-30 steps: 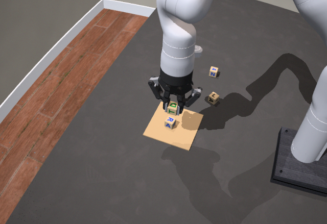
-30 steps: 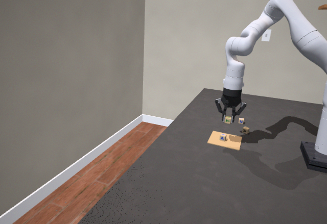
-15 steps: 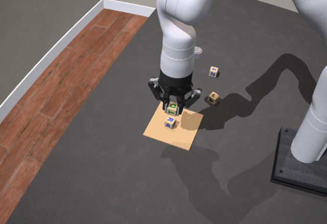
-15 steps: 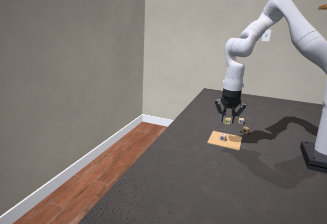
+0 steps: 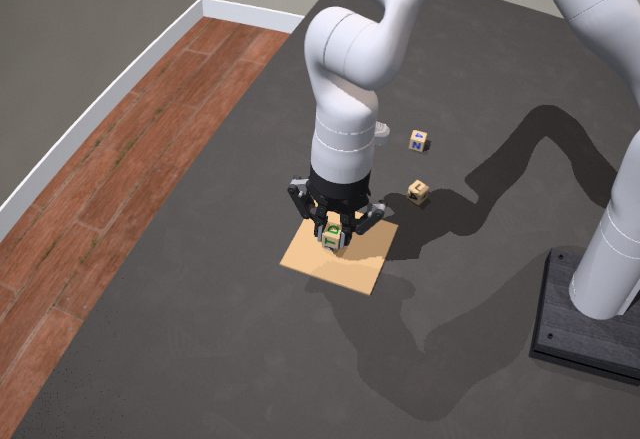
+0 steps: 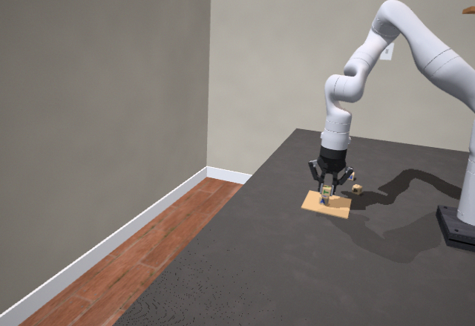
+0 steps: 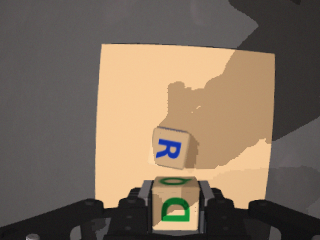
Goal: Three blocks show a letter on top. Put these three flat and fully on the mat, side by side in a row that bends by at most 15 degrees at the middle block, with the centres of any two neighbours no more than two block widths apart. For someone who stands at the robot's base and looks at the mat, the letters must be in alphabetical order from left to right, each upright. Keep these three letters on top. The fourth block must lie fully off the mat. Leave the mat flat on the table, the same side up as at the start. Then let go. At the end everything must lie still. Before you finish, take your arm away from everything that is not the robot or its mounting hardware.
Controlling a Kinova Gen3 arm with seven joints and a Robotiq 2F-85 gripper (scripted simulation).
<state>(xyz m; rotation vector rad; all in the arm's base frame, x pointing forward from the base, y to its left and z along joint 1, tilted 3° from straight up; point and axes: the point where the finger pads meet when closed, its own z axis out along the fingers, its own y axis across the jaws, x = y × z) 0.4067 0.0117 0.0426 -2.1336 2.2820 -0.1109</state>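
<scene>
Now: the tan mat 6 cm below my hand, 3 cm to the right of it and 1 cm behind it.
</scene>
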